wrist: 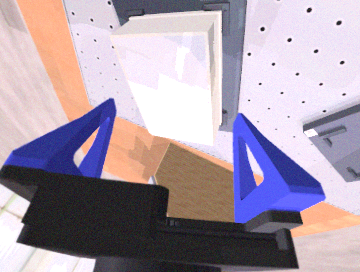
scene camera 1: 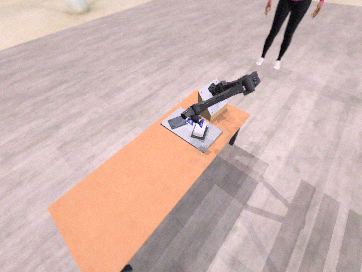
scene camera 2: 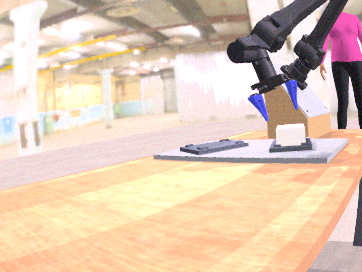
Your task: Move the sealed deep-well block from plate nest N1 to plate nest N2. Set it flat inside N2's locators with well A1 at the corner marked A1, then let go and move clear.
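Frame: origin at the arm's base, x ahead, y left, z up, level; millimetres.
Seen in the pictures: gripper, between the fingertips: (wrist: 176, 111) (scene camera 1: 197, 126) (scene camera 2: 282, 115); arm's base, origin of its link: (scene camera 1: 213, 90) (scene camera 2: 293, 78).
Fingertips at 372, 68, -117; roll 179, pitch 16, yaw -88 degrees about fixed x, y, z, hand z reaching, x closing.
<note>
Pixels of each thing's top centre, then the offset from my fingertips to it, as dx, dy, dz. Level surfaces: height alone.
- sealed deep-well block, centre of its top: (wrist: 169, 99) (scene camera 2: 290, 126) (scene camera 1: 199, 128) -23, +16, -32
- grey perforated plate, centre of its top: (wrist: 275, 101) (scene camera 2: 259, 146) (scene camera 1: 190, 126) -23, -89, -85
- orange table, height of its surface: dz -99
The sealed deep-well block (scene camera 1: 200, 129) (scene camera 2: 291, 135) (wrist: 170, 75) is a white box sitting in a dark nest (scene camera 2: 292, 147) (wrist: 231, 75), taken as N1. My gripper (scene camera 1: 196, 123) (scene camera 2: 281, 114) (wrist: 176, 111) is open, with its blue fingers apart and nothing between them. It is tilted and hangs above the block, a little to the left in the scene camera 2 view. The other dark nest (scene camera 1: 177, 122) (scene camera 2: 215, 146) (wrist: 342, 145), taken as N2, holds no block; a small white mark shows at its corner in the wrist view. Lettering is too small to read.
Both nests stand on a grey perforated plate (scene camera 1: 204, 146) (scene camera 2: 250, 156) (wrist: 285, 65) on the orange table (scene camera 1: 125, 190) (scene camera 2: 150, 215) (wrist: 54, 50). A wooden box with a sloped pale panel (scene camera 2: 275, 120) (wrist: 195, 185) stands behind the block. A person (scene camera 1: 285, 25) (scene camera 2: 346, 70) stands beyond the table.
</note>
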